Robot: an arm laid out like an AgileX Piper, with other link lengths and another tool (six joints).
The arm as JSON. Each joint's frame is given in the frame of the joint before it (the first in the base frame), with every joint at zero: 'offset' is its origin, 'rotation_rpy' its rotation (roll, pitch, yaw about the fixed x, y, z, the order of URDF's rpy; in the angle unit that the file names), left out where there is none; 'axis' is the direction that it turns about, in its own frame. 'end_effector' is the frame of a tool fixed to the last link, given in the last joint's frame.
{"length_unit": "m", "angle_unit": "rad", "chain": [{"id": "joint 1", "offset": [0.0, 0.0, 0.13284], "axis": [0.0, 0.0, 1.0]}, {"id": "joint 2", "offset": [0.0, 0.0, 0.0], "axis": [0.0, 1.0, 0.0]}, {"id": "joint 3", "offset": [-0.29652, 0.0, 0.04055], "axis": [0.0, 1.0, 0.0]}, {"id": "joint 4", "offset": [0.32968, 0.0, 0.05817], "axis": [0.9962, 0.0, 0.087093]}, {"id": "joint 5", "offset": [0.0, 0.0, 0.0], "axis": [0.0, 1.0, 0.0]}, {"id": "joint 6", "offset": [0.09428, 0.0, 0.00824], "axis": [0.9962, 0.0, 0.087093]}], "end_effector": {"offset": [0.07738, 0.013, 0.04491], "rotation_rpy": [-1.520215, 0.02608, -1.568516]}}
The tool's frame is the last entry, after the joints.
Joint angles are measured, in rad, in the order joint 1, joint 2, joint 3, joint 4, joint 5, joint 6. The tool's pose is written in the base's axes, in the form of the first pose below.
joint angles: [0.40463, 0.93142, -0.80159, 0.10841, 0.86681, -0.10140]
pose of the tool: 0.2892, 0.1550, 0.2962, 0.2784, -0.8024, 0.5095, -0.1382
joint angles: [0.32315, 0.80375, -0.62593, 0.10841, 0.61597, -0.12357]
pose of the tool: 0.2911, 0.1241, 0.2891, 0.3426, -0.7526, 0.5199, -0.2143
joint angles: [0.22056, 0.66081, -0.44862, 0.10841, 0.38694, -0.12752]
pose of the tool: 0.2845, 0.0855, 0.2818, 0.3932, -0.6872, 0.5361, -0.2928
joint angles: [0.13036, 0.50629, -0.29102, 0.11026, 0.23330, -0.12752]
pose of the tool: 0.2674, 0.0534, 0.2721, 0.4243, -0.6291, 0.5453, -0.3562
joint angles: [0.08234, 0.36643, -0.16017, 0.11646, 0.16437, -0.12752]
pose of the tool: 0.2490, 0.0374, 0.2538, 0.4388, -0.5965, 0.5486, -0.3882
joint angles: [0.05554, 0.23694, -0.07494, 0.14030, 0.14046, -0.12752]
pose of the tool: 0.2342, 0.0290, 0.2461, 0.4587, -0.5682, 0.5487, -0.4070
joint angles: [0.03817, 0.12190, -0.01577, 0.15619, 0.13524, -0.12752]
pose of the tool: 0.2230, 0.0242, 0.2433, 0.4765, -0.5462, 0.5438, -0.4231
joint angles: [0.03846, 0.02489, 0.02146, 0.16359, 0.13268, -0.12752]
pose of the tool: 0.2139, 0.0237, 0.2461, 0.4957, -0.5305, 0.5308, -0.4371
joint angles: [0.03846, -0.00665, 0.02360, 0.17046, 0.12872, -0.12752]
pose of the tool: 0.2103, 0.0233, 0.2525, 0.5065, -0.5211, 0.5244, -0.4437
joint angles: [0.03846, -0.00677, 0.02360, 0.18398, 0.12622, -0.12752]
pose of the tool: 0.2103, 0.0230, 0.2532, 0.5107, -0.5173, 0.5268, -0.4406
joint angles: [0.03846, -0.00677, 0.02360, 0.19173, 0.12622, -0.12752]
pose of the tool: 0.2103, 0.0229, 0.2533, 0.5128, -0.5155, 0.5284, -0.4383
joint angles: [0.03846, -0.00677, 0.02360, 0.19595, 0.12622, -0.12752]
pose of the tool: 0.2103, 0.0228, 0.2534, 0.5139, -0.5146, 0.5293, -0.4371
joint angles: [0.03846, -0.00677, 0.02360, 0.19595, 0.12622, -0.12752]
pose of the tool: 0.2103, 0.0228, 0.2534, 0.5139, -0.5146, 0.5293, -0.4371
